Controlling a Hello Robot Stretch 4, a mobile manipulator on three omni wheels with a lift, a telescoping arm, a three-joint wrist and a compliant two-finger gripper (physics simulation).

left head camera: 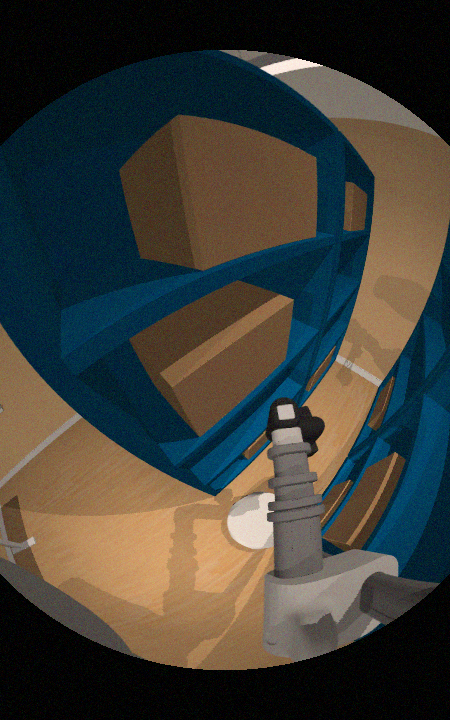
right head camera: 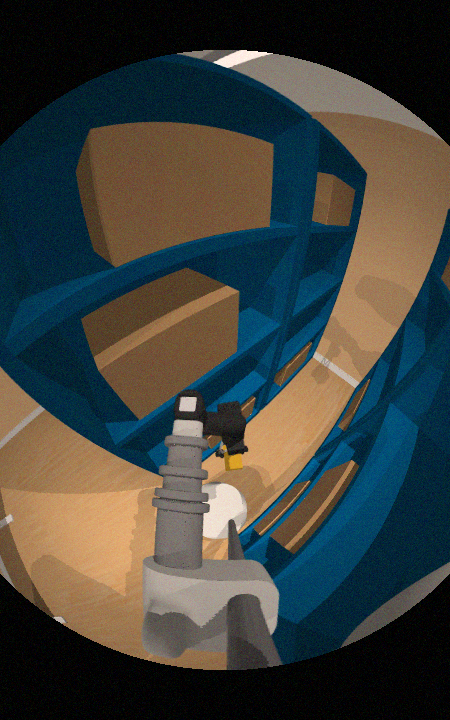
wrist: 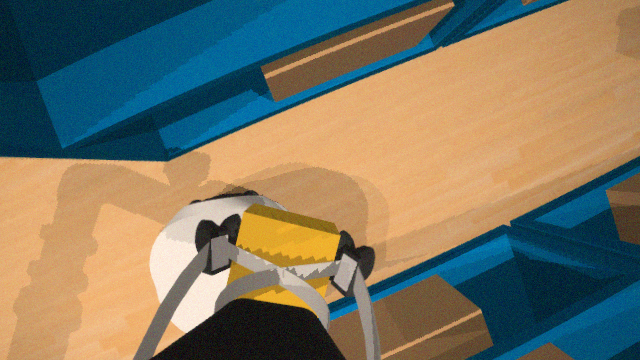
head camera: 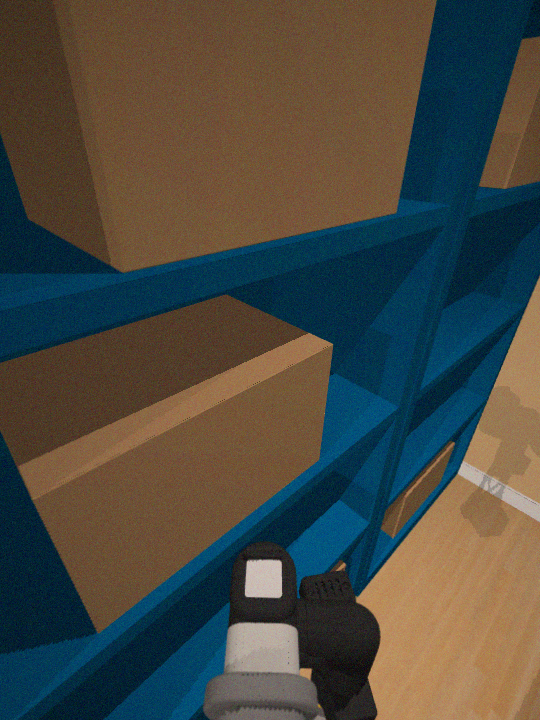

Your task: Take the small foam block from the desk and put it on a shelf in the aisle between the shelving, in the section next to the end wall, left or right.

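Frame: origin at the robot's base, x ahead, y left, z up, level; millimetres.
Where they show: gripper, fingertip midpoint: (wrist: 286, 242); robot's base at its link origin: (left head camera: 258, 519) (right head camera: 216, 508).
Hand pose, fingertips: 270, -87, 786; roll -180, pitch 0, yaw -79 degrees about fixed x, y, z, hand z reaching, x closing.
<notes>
Each offset is from my fingertips to the top centre of the thing, as dx, dy, dz. "*": to the spot under its first point. Level surfaces: height alone.
The yellow foam block @[-23, -3, +45] (right head camera: 232, 460) (wrist: 289, 235) is between the two fingertips of my gripper (wrist: 286, 242), which is shut on it. The block hangs above the robot's white base and the floor of the aisle. In the head camera and the left head camera the wrist hides it. The left blue shelving (head camera: 401, 372) (left head camera: 339, 201) (right head camera: 305, 201) stands close beside the arm, with a nearer section and a farther section next to the end wall. The right blue shelving (left head camera: 435, 414) (right head camera: 382, 451) stands across the aisle. The desk does not show.
Large brown boxes @[* +231, +109, +742] (head camera: 249, 127) (left head camera: 249, 196) (right head camera: 185, 185) fill much of the nearer left section. A low box @[+1030, -516, -467] (head camera: 421, 494) (right head camera: 293, 364) lies in the farther left section. More boxes (left head camera: 366, 504) (wrist: 420, 315) are in the right shelving. The wooden aisle floor @[dz -814] (wrist: 450, 125) runs between both units to a white skirting (head camera: 505, 491).
</notes>
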